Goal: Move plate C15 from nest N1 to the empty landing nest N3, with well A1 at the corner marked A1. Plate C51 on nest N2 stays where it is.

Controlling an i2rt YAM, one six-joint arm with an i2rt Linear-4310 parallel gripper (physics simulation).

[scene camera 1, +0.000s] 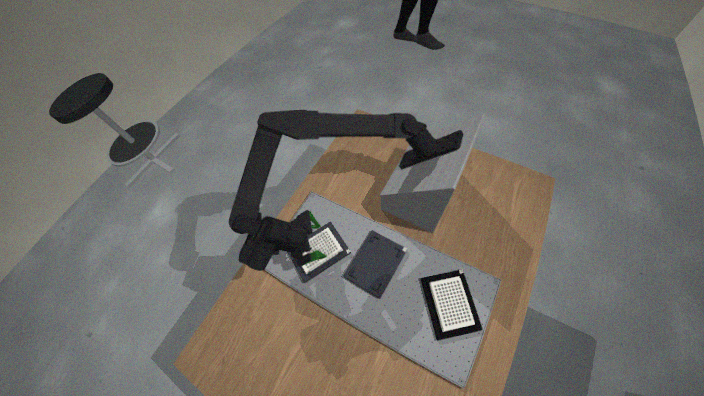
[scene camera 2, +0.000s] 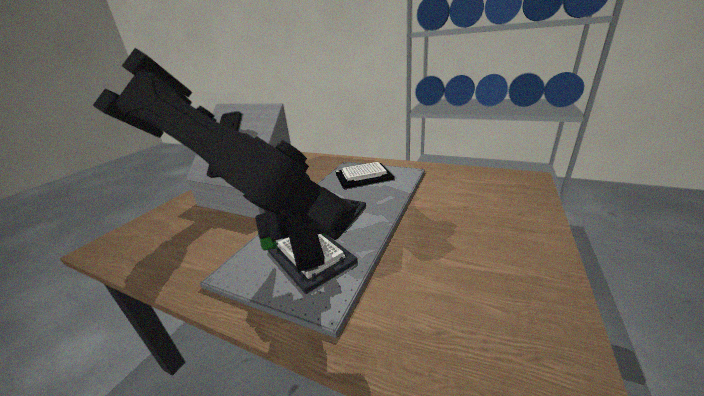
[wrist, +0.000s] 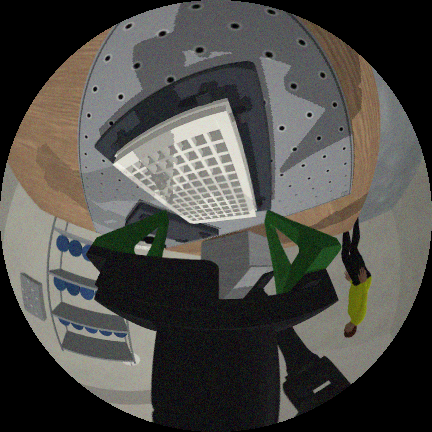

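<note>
A white well plate [scene camera 1: 330,240] [scene camera 2: 332,250] [wrist: 200,170] sits on a dark grey nest [scene camera 1: 325,265] [scene camera 2: 330,270] [wrist: 260,150]. My gripper [scene camera 1: 315,238] [scene camera 2: 289,252] [wrist: 216,215] is open around this plate's area, its green fingers wide apart, holding nothing. The empty grey nest [scene camera 1: 375,262] [wrist: 185,229] lies in the middle; the arm hides it in scene camera 2. A second white plate [scene camera 1: 452,304] [scene camera 2: 365,171] sits on a black nest [scene camera 1: 432,305] [scene camera 2: 370,180] at the board's far end. Plate names, nest labels and the A1 mark are too small to read.
The nests stand on a perforated grey board [scene camera 1: 450,365] [scene camera 2: 220,285] [wrist: 310,115] on a wooden table [scene camera 1: 240,325] [scene camera 2: 475,300]. A grey wedge-shaped block [scene camera 1: 420,207] [scene camera 2: 215,192] [wrist: 222,265] stands beside the board, near the arm's base. A person's legs [scene camera 1: 417,20] show beyond the table.
</note>
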